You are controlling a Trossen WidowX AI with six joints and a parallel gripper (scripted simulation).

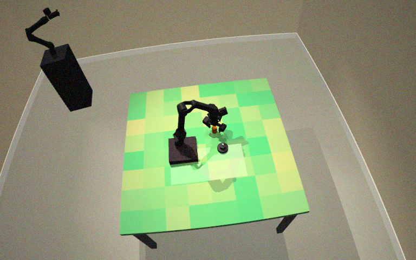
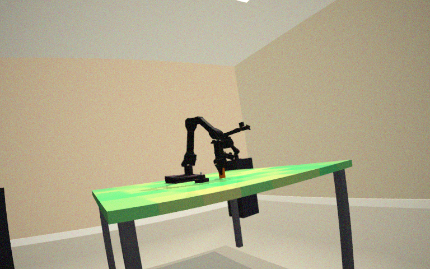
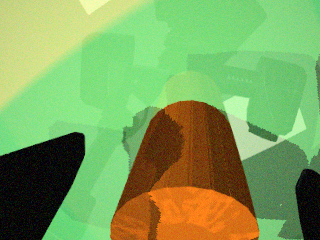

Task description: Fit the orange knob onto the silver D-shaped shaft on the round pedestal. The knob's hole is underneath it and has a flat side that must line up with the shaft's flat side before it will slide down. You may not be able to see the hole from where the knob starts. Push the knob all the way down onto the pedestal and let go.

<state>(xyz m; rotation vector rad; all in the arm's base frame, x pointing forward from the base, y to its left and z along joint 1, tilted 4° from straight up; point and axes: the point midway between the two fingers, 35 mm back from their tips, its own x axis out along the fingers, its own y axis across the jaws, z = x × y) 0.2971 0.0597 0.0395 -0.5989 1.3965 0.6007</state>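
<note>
Right now my gripper tip is 2 cm below the orange knob. From my gripper tip the other things lie so: round dark pedestal: 17 cm to the right, 2 cm ahead, 1 cm above.
</note>
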